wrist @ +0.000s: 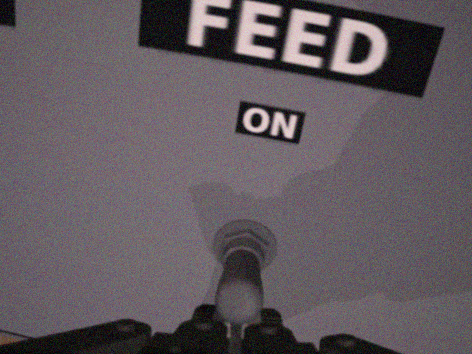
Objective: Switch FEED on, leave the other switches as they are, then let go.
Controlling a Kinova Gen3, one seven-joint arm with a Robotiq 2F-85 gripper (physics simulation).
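Places are measured from the arm's base along level axes (x back, y right, z up), in centimetres.
Pixels of known places: gripper, between the fingertips: (237,321).
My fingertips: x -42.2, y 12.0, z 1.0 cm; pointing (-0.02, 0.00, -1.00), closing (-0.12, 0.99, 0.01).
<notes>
For each thing: its top centre in the pictures, then the offset to it from my fingertips. "*": a spot on its surface instead.
- FEED switch, a spot on its surface: (241,287) * dx -2.2, dy -0.2, dz +4.8 cm
- black FEED label, centre of its top: (288,28) dx -8.9, dy -0.2, dz +4.0 cm
- black label, a spot on its surface: (6,12) * dx -8.3, dy -8.4, dz +3.2 cm
- small orange patch, a spot on its surface: (10,339) * dx +6.6, dy -12.4, dz -9.7 cm
The FEED switch (241,287) is a grey toggle lever with a rounded tip, set in a round collar below the ON label (270,122). Its lever points down the view, away from the ON label, toward the fingers. The black FEED label (290,42) with white letters is at the top. My gripper (237,321) is shut and empty at the bottom edge, with its fingertips together right at the lever's tip, which overlaps them in view. Whether they touch is hard to tell. The OFF label does not show.
The grey panel (100,175) fills most of the view, with a darker shadow over its right part. A corner of another black label (6,12) shows at the top left. A small orange patch (10,339) shows at the lower left edge.
</notes>
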